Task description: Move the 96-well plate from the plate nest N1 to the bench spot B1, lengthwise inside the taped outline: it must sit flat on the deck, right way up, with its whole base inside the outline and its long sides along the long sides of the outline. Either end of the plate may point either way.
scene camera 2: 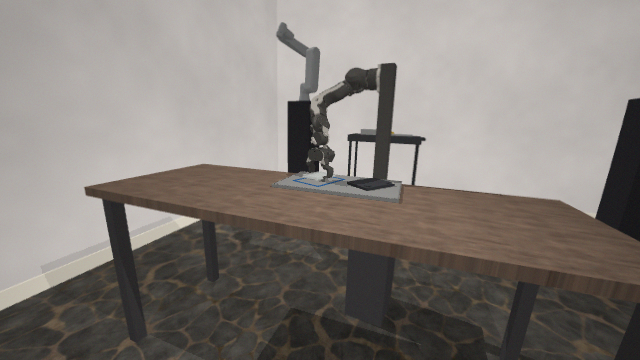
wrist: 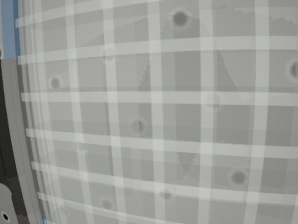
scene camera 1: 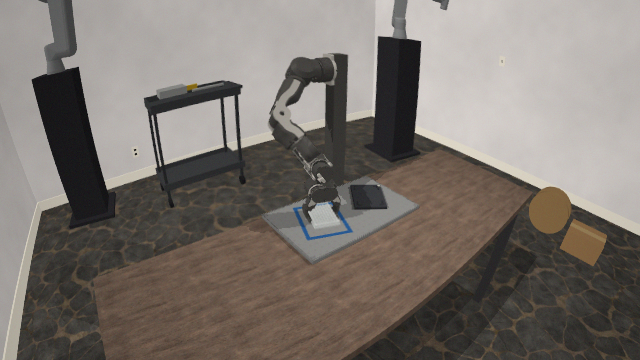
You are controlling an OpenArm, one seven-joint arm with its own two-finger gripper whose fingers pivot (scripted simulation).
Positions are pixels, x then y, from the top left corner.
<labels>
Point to a dark mounting post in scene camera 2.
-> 388, 70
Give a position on a white 96-well plate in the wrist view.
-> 115, 143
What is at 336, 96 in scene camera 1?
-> A dark mounting post.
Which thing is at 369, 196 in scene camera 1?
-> A black plate nest.
</labels>
